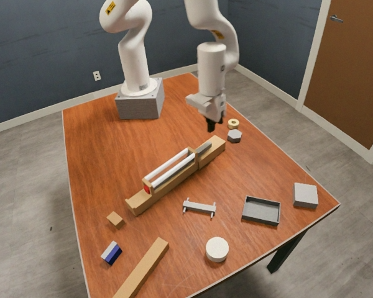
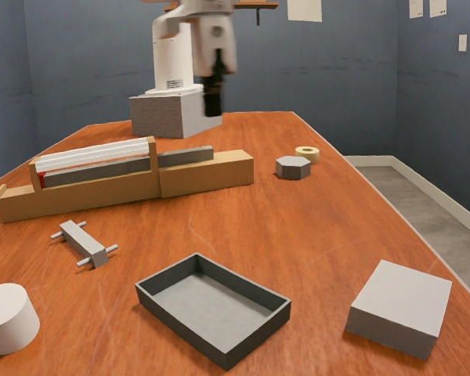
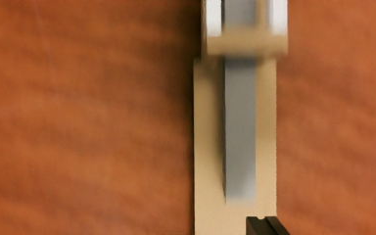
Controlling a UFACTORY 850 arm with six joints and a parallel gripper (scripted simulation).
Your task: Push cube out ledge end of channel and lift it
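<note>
My gripper is now 4 cm short of the red cube, 32 cm to the left of it and 8 cm above it. Also, from my hand: grey bar: 1 cm ahead, 8 cm to the right, 8 cm below; then yellow ring: 6 cm behind, 20 cm to the left, 13 cm below; then grey pegged block: 18 cm ahead, 22 cm to the right, 13 cm below.
</note>
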